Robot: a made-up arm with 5 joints.
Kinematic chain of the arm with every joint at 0, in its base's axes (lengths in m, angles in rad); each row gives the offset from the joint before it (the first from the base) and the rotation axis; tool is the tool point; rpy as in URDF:
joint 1: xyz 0 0 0.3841 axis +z
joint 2: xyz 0 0 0 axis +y
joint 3: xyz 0.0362 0 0.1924 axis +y
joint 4: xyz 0.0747 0 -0.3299 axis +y
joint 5: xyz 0.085 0 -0.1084 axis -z
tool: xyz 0 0 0 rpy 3.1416 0 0
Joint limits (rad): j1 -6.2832..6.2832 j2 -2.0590..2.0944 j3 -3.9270..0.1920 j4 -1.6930..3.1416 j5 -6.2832..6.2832
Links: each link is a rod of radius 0.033 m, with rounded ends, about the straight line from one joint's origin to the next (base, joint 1, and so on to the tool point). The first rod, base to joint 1, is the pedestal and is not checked.
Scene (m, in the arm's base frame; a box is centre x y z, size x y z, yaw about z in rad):
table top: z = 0
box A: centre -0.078 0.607 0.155 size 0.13 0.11 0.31 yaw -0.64
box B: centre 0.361 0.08 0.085 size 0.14 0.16 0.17 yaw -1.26
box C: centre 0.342 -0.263 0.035 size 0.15 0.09 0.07 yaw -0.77
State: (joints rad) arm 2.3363 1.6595 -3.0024 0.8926 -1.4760
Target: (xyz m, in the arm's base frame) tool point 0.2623 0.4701 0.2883
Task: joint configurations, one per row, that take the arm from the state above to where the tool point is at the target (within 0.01 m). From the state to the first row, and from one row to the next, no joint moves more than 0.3 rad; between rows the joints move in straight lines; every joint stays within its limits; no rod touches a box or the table.
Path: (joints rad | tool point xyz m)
1: 2.1159 1.6000 -3.1512 1.1181 -1.4564 | -0.3345 0.5517 0.3478
2: 1.8955 1.5405 -3.3000 1.3436 -1.4369 | -0.1994 0.5923 0.4242
3: 1.6750 1.4810 -3.4488 1.5691 -1.4173 | -0.0614 0.5874 0.4948
4: 1.4706 1.4571 -3.2643 1.7448 -1.4369 | 0.0590 0.5871 0.4170
5: 1.2663 1.4332 -3.0799 1.9204 -1.4564 | 0.1713 0.5451 0.3468
6: 1.0619 1.4093 -2.8954 2.0961 -1.4760 | 0.2623 0.4701 0.2883

